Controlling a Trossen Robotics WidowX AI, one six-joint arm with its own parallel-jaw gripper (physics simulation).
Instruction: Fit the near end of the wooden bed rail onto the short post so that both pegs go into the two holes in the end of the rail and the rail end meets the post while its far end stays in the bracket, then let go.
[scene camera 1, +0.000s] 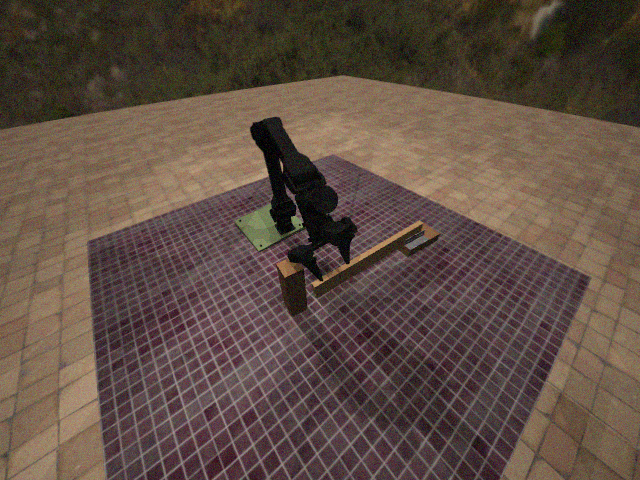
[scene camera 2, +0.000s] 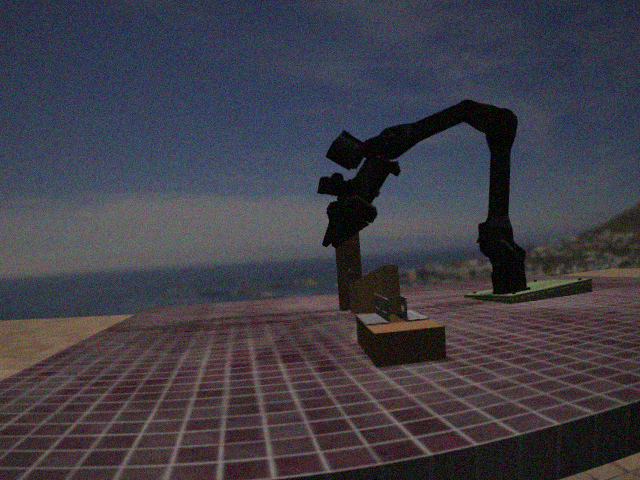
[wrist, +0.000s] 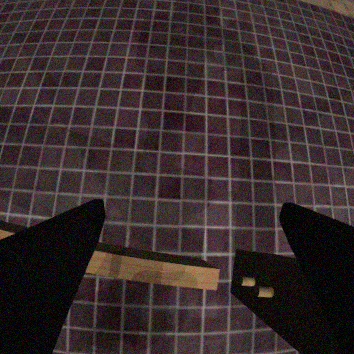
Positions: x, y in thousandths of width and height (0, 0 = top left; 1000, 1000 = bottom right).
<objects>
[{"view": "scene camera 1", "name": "my gripper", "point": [524, 568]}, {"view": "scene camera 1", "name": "wooden bed rail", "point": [534, 572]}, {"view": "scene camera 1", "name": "short post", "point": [455, 574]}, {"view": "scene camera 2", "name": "my gripper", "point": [513, 514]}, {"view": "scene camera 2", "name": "wooden bed rail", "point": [601, 586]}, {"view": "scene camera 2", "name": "short post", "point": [545, 534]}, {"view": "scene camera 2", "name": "bracket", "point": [595, 659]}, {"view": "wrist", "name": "my gripper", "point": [549, 592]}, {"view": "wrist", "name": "wooden bed rail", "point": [318, 736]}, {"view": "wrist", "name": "short post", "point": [829, 883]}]
</objects>
